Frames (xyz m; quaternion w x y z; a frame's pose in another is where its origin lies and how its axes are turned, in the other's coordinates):
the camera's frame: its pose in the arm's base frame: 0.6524 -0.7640 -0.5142 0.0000 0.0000 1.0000 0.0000
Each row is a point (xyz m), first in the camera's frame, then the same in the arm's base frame.
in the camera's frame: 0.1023 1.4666 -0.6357
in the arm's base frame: 0.5501 0.7026 0.1215
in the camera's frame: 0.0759 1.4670 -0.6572
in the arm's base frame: 0.5765 0.7030 0.1430
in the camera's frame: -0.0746 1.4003 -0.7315
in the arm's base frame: 0.7270 0.6363 0.2173
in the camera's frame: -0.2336 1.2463 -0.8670
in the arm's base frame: 0.8860 0.4823 0.3528
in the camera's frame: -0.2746 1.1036 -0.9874
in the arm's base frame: 0.9270 0.3396 0.4732
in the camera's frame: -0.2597 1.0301 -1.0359
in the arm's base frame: 0.9121 0.2661 0.5217
